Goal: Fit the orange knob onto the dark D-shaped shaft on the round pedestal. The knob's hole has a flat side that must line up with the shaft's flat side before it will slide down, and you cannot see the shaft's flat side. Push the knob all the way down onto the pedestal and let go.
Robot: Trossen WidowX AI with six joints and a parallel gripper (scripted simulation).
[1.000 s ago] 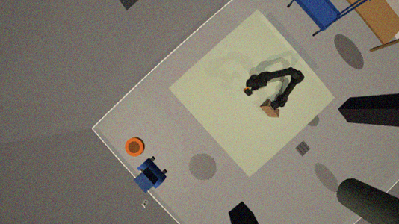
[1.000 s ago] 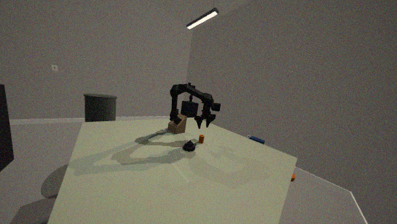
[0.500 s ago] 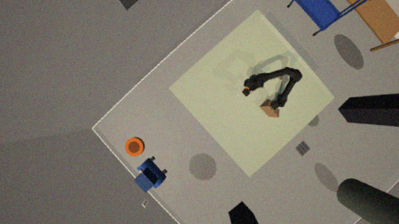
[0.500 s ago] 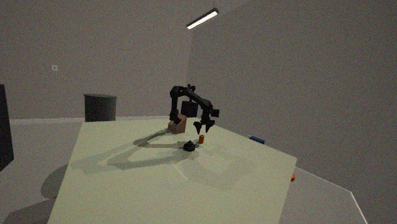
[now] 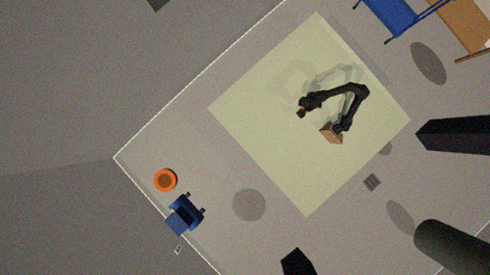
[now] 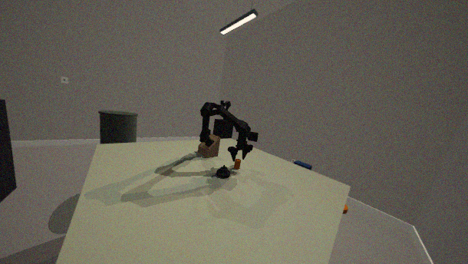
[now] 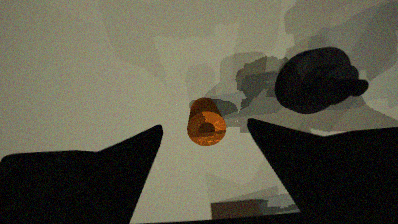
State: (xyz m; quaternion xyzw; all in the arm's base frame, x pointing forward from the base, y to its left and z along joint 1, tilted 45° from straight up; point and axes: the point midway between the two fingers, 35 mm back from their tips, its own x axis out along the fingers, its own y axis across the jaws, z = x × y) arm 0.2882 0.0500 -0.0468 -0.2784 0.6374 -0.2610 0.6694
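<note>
Now: gripper tip 3 cm above the orange knob. From my gripper tip the other things lie so: dark round pedestal (15 cm to the right, 3 cm below, 3 cm ahead).
</note>
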